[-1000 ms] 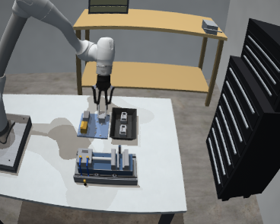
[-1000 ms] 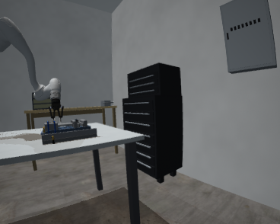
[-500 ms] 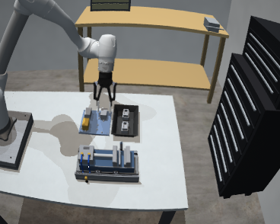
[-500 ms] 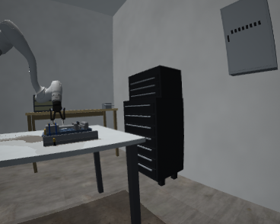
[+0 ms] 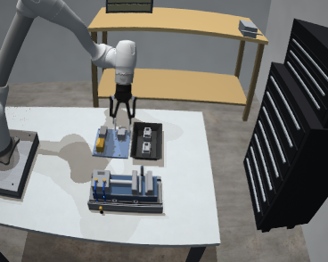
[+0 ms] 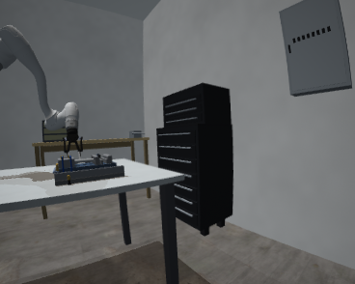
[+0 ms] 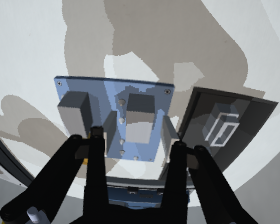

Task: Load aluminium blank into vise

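Now: hand 90 mm past the aluminium blank, 40 mm above it and 20 mm to the left of it. Also, from my hand: brass blank (110 mm to the right, 90 mm behind, 40 mm below); vise (360 mm to the right, 60 mm ahead, 20 mm below); work stop (310 mm to the right, 120 mm ahead, 30 mm above).
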